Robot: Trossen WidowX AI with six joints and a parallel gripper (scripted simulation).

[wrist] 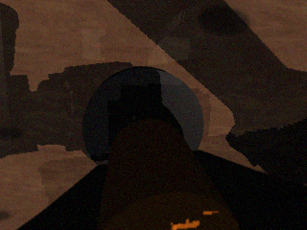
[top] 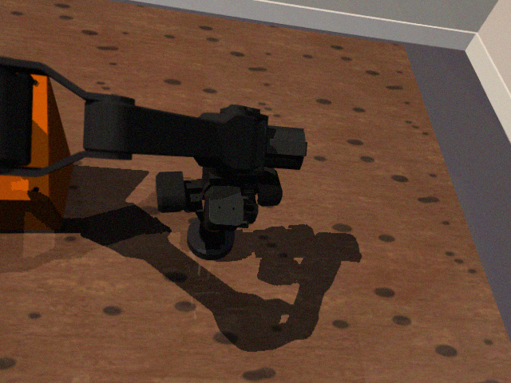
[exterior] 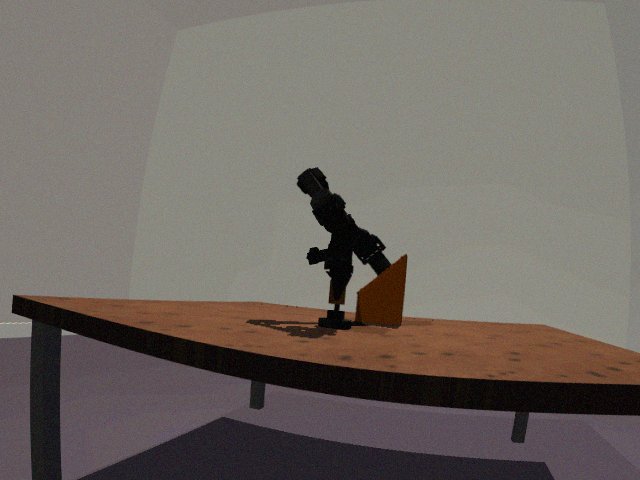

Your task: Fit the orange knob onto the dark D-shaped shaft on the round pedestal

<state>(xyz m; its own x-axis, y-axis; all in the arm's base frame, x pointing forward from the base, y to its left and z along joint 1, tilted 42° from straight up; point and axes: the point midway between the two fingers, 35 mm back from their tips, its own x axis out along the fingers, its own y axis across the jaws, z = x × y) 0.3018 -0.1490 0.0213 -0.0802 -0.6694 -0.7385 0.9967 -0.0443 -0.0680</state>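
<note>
Right now the knob is 2 cm above my gripper tip. Round my gripper tip: dark pedestal 4 cm below.
</note>
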